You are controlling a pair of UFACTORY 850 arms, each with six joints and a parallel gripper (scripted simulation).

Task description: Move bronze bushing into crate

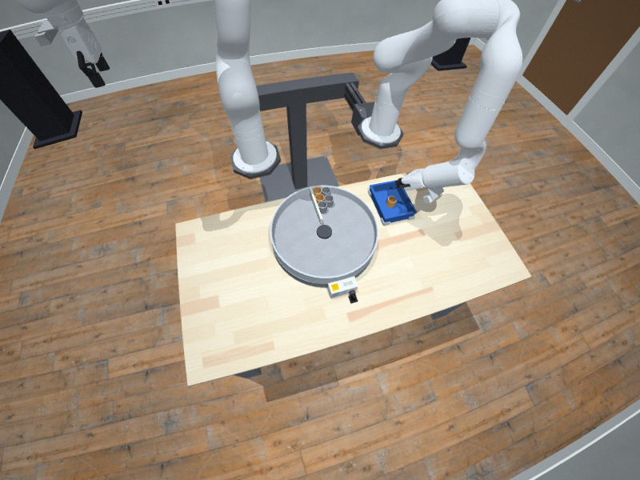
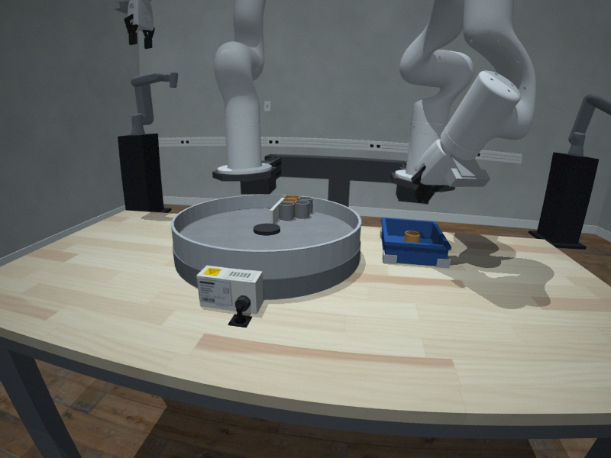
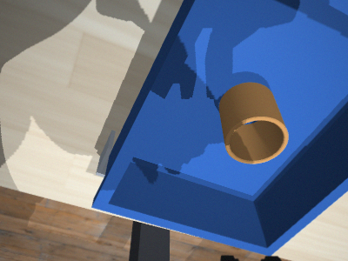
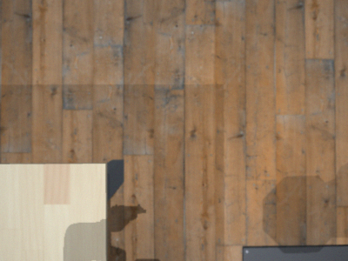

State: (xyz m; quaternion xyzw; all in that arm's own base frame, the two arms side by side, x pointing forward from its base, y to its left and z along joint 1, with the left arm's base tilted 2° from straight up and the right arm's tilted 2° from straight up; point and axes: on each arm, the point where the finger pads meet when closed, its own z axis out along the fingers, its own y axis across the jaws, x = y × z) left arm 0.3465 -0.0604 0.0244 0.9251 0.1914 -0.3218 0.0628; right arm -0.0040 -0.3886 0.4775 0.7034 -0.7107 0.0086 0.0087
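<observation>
The blue crate is 20 mm to the right of my left hand and 120 mm below it. Round my left hand: grey turntable: 80 mm ahead, 360 mm to the right, 90 mm below.
</observation>
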